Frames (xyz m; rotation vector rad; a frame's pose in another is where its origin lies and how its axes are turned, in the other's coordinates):
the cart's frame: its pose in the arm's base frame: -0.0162 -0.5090 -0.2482 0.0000 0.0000 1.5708
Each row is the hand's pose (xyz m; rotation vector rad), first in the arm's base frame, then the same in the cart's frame.
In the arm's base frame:
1: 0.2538 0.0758 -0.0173 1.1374 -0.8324 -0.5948
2: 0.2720 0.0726 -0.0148 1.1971 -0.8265 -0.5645
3: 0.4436 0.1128 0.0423 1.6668 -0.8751 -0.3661
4: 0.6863 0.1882 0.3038 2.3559 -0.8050 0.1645
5: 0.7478 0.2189 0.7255 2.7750 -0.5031 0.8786
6: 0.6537 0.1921 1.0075 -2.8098 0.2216 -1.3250
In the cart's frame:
1: 0.5848 -0.2700 0.2309 0.2566 -1.6573 -1.8414
2: 0.5816 -0.2882 0.2334 0.3101 -1.6932 -1.7916
3: 0.6218 -0.4598 0.2905 0.6356 -2.0408 -1.3744
4: 0.6972 -0.7025 0.5520 1.1238 -2.2904 -0.4865
5: 0.7279 -0.7640 0.9737 1.4550 -2.0994 0.3846
6: 0.7011 -0.6699 1.2557 1.5666 -1.8348 0.8276

